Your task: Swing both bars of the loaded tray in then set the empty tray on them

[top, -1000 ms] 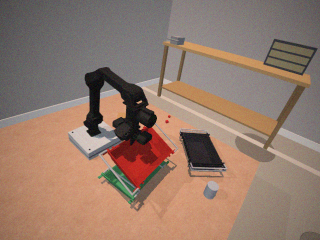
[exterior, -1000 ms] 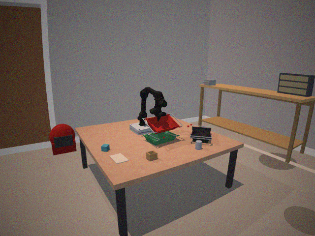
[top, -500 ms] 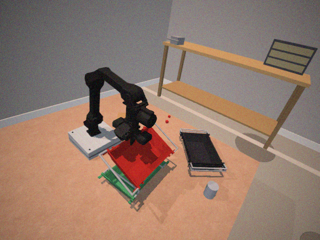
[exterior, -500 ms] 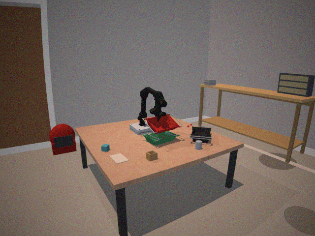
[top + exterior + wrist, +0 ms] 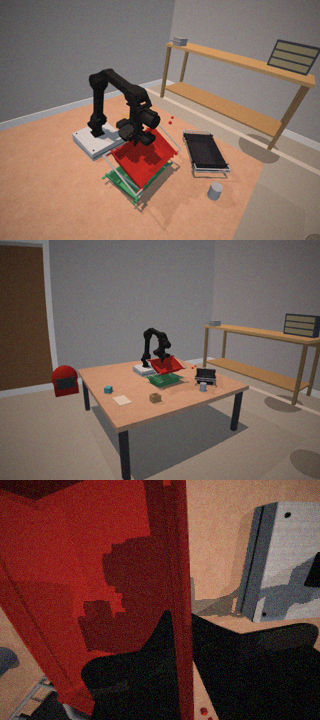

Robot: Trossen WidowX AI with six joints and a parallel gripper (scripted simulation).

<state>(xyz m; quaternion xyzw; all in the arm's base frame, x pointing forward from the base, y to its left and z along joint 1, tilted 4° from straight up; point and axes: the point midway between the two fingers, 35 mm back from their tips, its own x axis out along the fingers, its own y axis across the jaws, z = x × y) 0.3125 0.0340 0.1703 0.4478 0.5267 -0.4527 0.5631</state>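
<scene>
Now: the red tray 8 cm ahead of my gripper tip and 2 cm to the left of it. Round my gripper tip: grey cylinder: 36 cm ahead, 22 cm to the left, 15 cm below; tan box: 37 cm behind, 22 cm to the left, 15 cm below; teal cube: 52 cm to the right, 16 cm below, 5 cm ahead.
</scene>
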